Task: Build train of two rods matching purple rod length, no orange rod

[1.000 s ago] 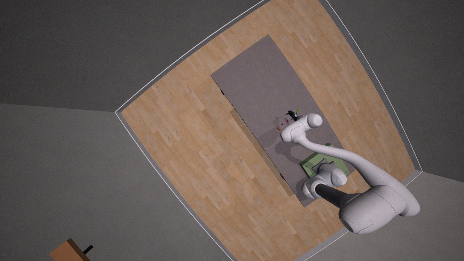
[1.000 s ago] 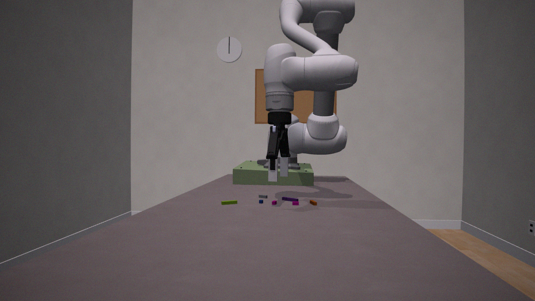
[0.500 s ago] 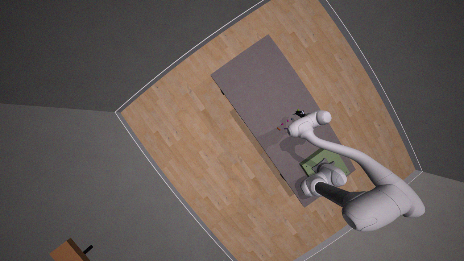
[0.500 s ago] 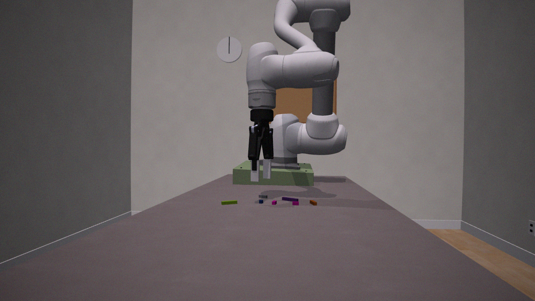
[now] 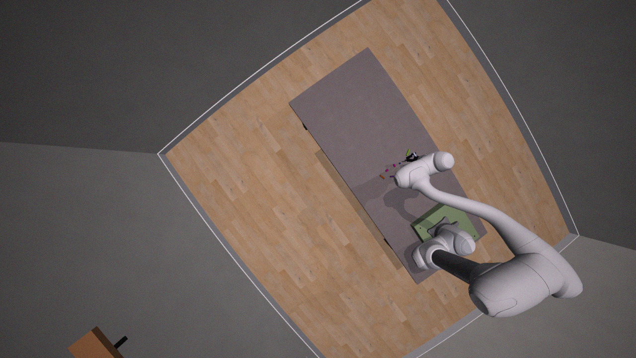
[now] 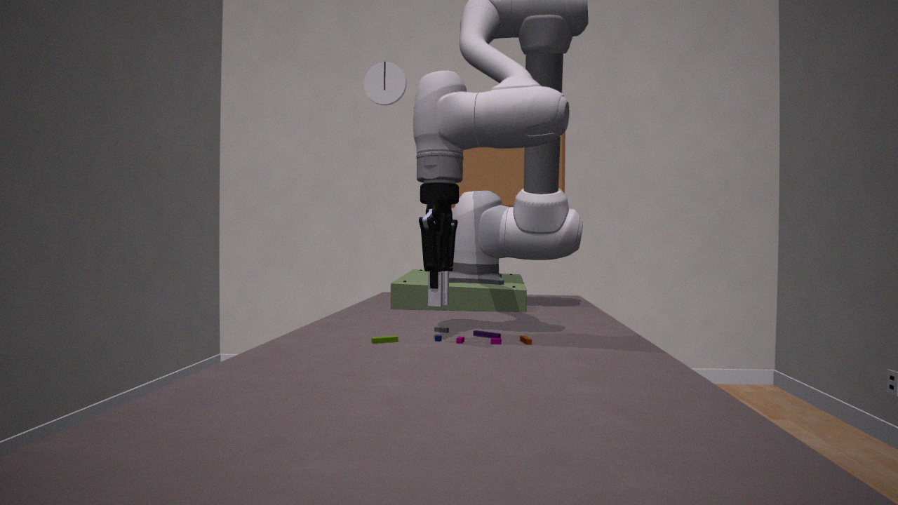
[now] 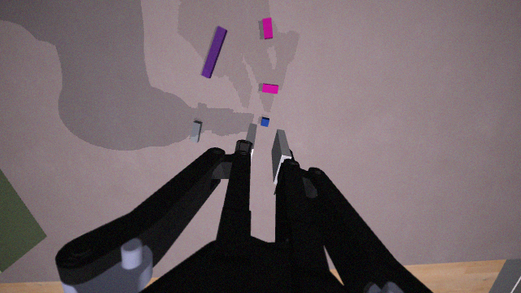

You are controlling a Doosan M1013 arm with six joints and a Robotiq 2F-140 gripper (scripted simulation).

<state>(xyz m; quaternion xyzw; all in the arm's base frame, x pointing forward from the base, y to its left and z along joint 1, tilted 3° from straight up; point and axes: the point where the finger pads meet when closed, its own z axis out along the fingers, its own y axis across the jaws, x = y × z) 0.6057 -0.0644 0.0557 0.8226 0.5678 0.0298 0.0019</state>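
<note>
My hand is 10 cm above the blue rod. The rest, counted from my hand: purple rod (10 cm to the left, 10 cm below, 5 cm behind); then lime rod (10 cm to the right, 10 cm below, 3 cm ahead); then grey rod (10 cm below, 10 cm behind).
</note>
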